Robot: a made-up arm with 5 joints. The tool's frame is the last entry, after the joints.
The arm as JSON. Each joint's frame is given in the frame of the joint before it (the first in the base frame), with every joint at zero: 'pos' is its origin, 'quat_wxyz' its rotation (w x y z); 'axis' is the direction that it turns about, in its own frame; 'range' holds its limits. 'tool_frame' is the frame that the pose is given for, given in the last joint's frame.
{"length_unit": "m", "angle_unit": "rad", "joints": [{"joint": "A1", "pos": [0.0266, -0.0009, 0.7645], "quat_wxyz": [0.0, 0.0, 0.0, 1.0], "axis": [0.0, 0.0, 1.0], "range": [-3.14, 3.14]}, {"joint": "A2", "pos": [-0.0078, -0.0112, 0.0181], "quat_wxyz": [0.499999, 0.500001, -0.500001, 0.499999], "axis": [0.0, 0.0, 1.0], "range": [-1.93, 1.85]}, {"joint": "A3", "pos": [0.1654, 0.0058, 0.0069], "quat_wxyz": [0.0, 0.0, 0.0, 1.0], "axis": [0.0, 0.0, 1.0], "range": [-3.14, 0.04]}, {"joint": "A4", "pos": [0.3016, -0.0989, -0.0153], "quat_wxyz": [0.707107, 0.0, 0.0, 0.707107], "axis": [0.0, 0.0, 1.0], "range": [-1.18, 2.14]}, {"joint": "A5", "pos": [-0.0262, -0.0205, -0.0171], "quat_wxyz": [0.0, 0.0, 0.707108, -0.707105], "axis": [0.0, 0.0, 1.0], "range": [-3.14, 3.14]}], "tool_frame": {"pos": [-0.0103, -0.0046, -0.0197], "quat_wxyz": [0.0, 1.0, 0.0, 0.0]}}
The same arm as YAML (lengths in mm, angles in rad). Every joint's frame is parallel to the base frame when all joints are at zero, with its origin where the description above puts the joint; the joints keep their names.
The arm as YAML. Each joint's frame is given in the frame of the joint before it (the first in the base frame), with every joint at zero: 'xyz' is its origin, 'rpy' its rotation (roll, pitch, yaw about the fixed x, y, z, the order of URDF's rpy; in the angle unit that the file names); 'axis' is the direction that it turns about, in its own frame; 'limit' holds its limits. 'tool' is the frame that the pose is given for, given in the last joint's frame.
units:
  length: mm
  angle: rad
joints:
  - name: A1
    type: revolute
    origin:
      xyz: [26.6, -0.9, 764.5]
      rpy: [0.0, 0.0, 0.0]
    axis: [0.0, 0.0, 1.0]
    limit:
      lower: -3.14
      upper: 3.14
  - name: A2
    type: revolute
    origin:
      xyz: [7.8, 11.2, 18.1]
      rpy: [0.0, 0.0, 0.0]
    axis: [0.0, 1.0, 0.0]
    limit:
      lower: -1.93
      upper: 1.85
  - name: A3
    type: revolute
    origin:
      xyz: [5.8, 6.9, 165.4]
      rpy: [0.0, 0.0, 0.0]
    axis: [0.0, 1.0, 0.0]
    limit:
      lower: -3.14
      upper: 0.04
  - name: A4
    type: revolute
    origin:
      xyz: [98.9, -15.3, -301.6]
      rpy: [0.0, 0.0, 0.0]
    axis: [0.0, 1.0, 0.0]
    limit:
      lower: -1.18
      upper: 2.14
  - name: A5
    type: revolute
    origin:
      xyz: [26.2, -17.1, -20.5]
      rpy: [0.0, 0.0, 0.0]
    axis: [0.0, 0.0, -1.0]
    limit:
      lower: -3.14
      upper: 3.14
tool:
  origin:
    xyz: [-10.3, 4.6, 19.7]
    rpy: [0.0, 0.0, 0.0]

